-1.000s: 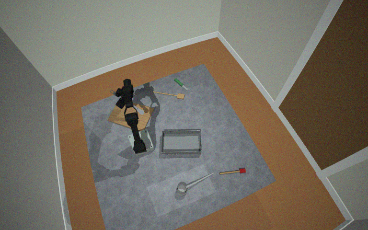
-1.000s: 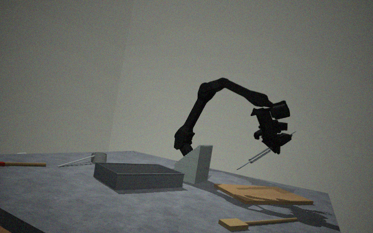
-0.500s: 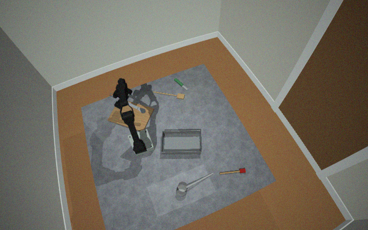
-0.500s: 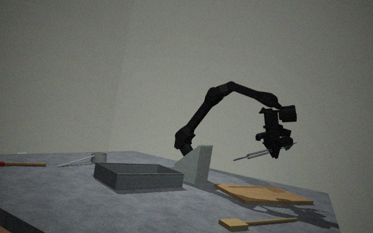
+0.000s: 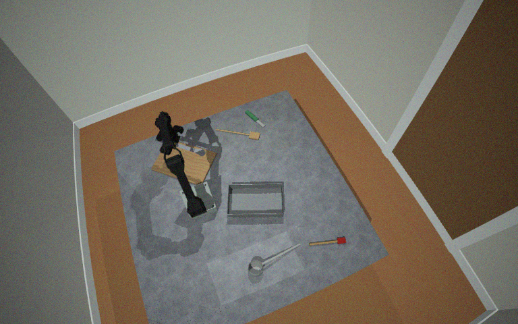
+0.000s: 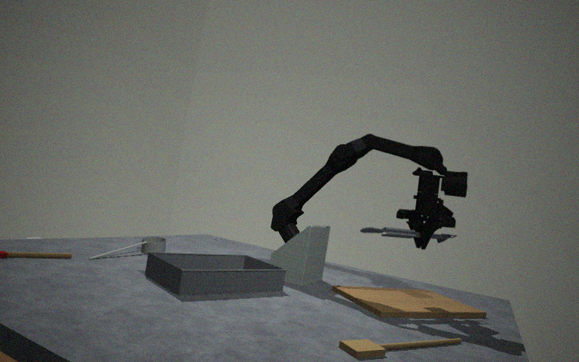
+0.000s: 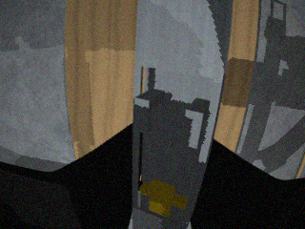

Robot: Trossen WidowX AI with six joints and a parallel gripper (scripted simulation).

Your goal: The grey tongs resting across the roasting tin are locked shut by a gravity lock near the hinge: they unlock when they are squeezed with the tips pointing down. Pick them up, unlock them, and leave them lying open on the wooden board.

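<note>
My gripper tip is now 15 cm above the wooden board, 1 cm to the left of it and 1 cm short of it. Also, from my gripper tip: yellow lock piece (4 cm above); red-headed spatula (79 cm to the right, 65 cm ahead, 15 cm below); roasting tin (43 cm to the right, 34 cm ahead, 13 cm below).
</note>
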